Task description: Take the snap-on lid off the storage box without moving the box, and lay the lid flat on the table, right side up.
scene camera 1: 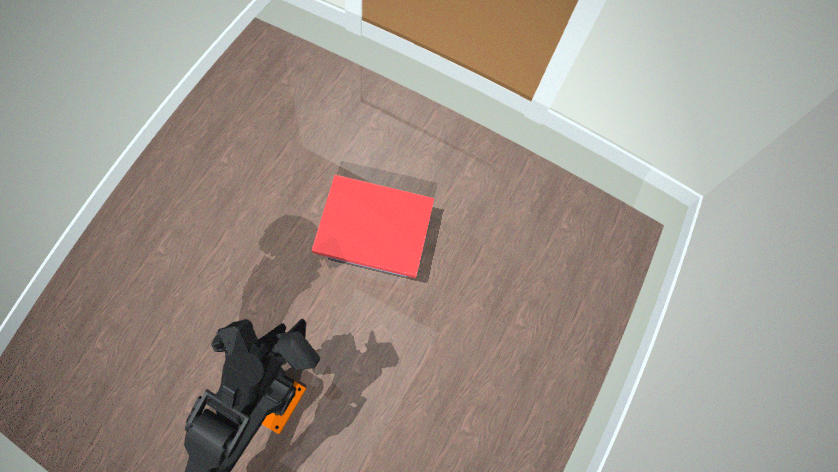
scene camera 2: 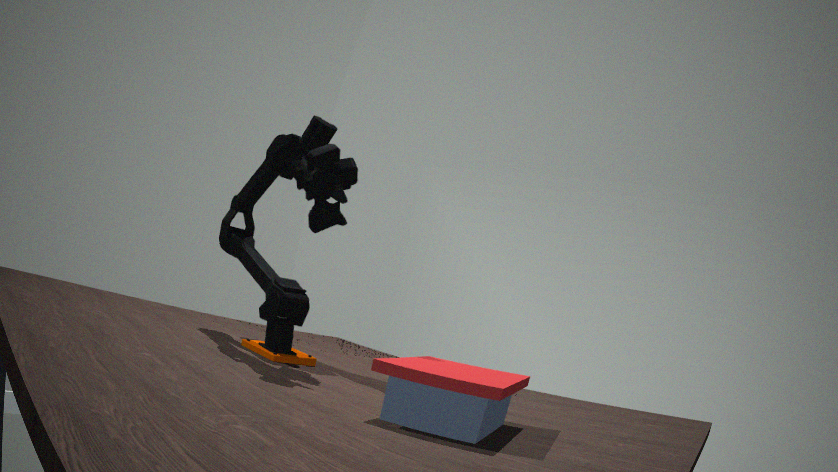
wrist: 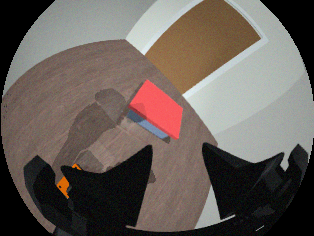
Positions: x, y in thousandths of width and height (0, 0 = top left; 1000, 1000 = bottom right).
Labels:
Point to a blue storage box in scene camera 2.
548, 882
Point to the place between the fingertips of my gripper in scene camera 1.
351, 683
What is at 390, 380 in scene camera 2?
My gripper.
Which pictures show the red lid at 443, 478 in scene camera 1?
Scene camera 1, scene camera 2 and the wrist view: all of them.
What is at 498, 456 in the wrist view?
A red lid.

